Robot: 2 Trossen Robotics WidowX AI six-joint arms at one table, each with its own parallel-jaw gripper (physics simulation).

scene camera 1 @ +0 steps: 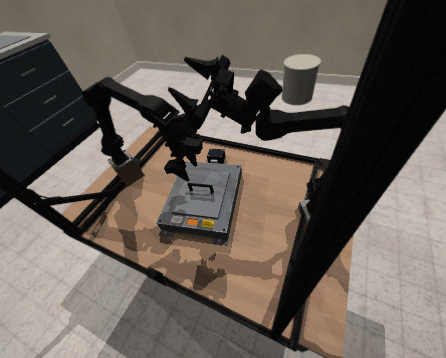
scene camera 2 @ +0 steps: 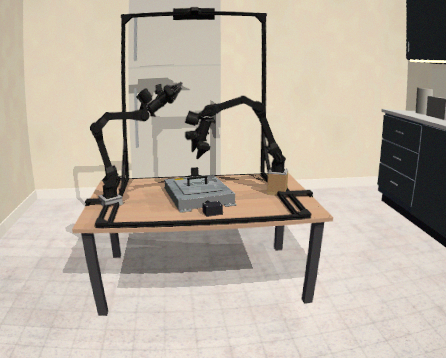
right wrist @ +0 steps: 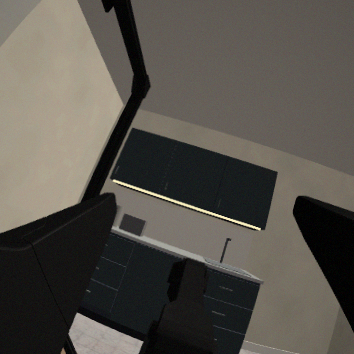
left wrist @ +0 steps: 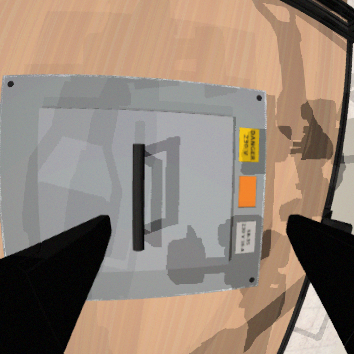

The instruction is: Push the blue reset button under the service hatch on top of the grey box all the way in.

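The grey box (scene camera 1: pixel 231 190) (scene camera 2: pixel 205 201) (left wrist: pixel 20 150) sits on the table. Its service hatch (scene camera 1: pixel 200 205) (left wrist: pixel 200 150) lies flat and closed on top, with a raised black handle (scene camera 1: pixel 201 185) (scene camera 2: pixel 197 177) (left wrist: pixel 138 197). The blue reset button does not show; the hatch covers the area beneath it. My left gripper (scene camera 1: pixel 191 171) (scene camera 2: pixel 196 151) (left wrist: pixel 199 223) is open and empty, pointing down above the box, with a gap between it and the handle. My right gripper (scene camera 1: pixel 178 74) (scene camera 2: pixel 180 86) (right wrist: pixel 206 203) is open and empty, raised high and pointing away from the box.
A small black block (scene camera 1: pixel 216 154) (scene camera 2: pixel 212 208) stands beside the box, at its far edge in scene camera 1. White, orange (scene camera 1: pixel 192 222) (left wrist: pixel 247 191) and yellow labels line the opposite edge. Black frame rails surround the table (scene camera 2: pixel 145 200). The right arm extends high behind the left gripper in scene camera 1.
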